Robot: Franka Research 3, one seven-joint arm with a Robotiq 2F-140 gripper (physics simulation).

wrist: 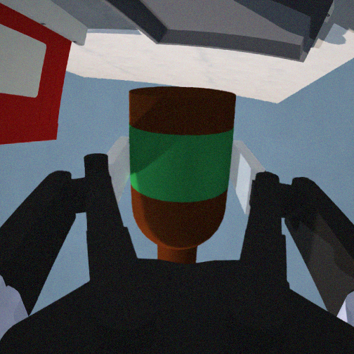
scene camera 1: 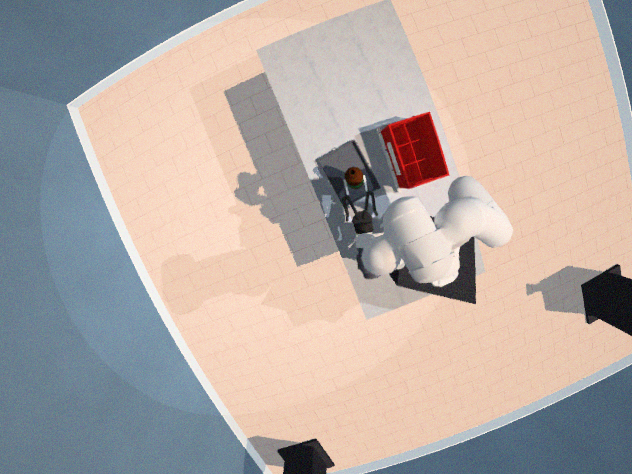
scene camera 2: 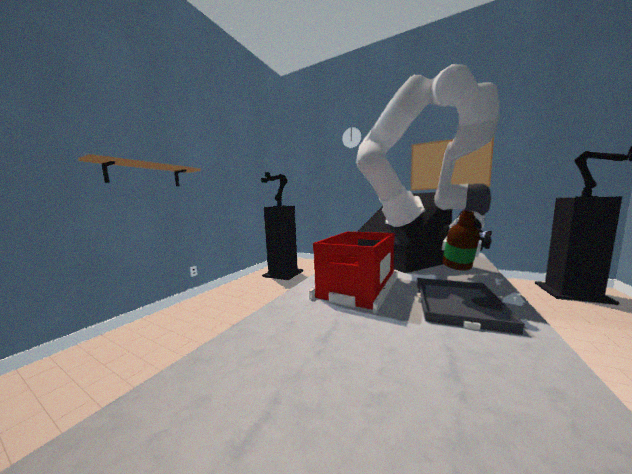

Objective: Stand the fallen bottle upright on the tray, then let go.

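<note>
A brown bottle with a green band (scene camera 1: 354,175) (scene camera 2: 459,253) (wrist: 181,165) is held in the air above the dark tray (scene camera 1: 341,153) (scene camera 2: 449,319) (wrist: 230,46). In scene camera 2 it is close to upright, base down, with its neck leaning slightly right. In the wrist view the base points toward the tray and the neck toward the gripper's palm. My gripper (scene camera 1: 356,184) (scene camera 2: 462,246) (wrist: 180,155) is shut on the bottle, one pad on each side of the green band. A gap shows between the base and the tray. The neck's end is hidden in the wrist view.
A red crate with dividers (scene camera 1: 427,178) (scene camera 2: 339,278) (wrist: 59,90) stands on the grey table (scene camera 1: 347,66) (scene camera 2: 306,387) beside the tray. Black pedestals (scene camera 1: 607,301) (scene camera 2: 280,239) stand on the floor away from the table.
</note>
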